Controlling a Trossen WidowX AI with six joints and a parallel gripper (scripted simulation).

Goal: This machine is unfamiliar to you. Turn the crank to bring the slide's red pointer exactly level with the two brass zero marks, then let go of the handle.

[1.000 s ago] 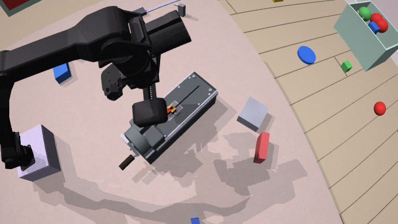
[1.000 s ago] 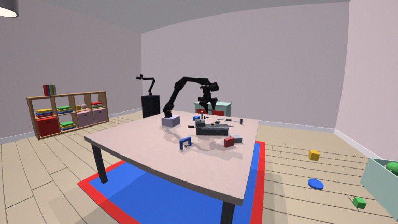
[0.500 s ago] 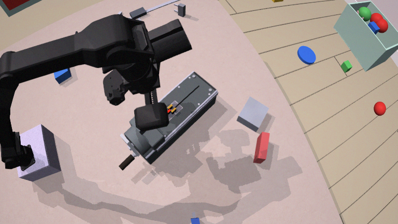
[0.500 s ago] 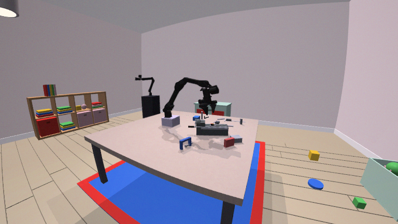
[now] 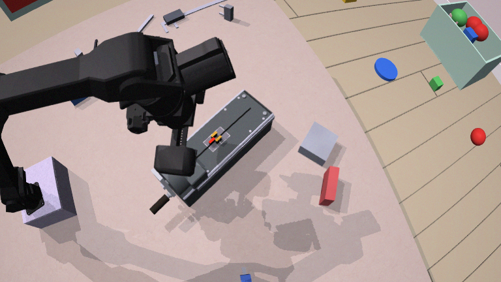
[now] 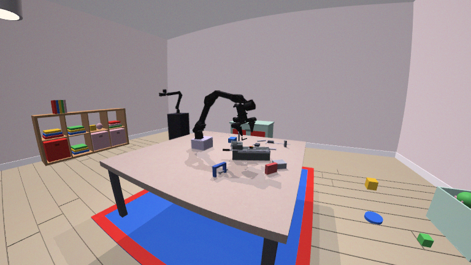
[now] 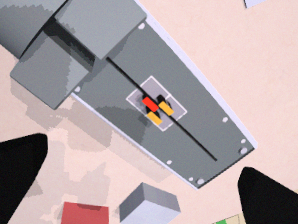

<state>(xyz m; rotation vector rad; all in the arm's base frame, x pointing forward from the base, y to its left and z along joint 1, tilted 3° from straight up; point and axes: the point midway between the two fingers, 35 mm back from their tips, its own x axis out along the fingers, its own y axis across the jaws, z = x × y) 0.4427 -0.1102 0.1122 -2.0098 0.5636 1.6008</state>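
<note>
The dark brown crank handle is 14 cm behind my gripper tip, 11 cm below it and 5 cm to the right of it. Also, from my gripper tip: red pointer (9 cm below, 2 cm ahead); then red block (20 cm to the right, 19 cm ahead, 15 cm below); then grey block (24 cm ahead, 16 cm below, 10 cm to the right).
</note>
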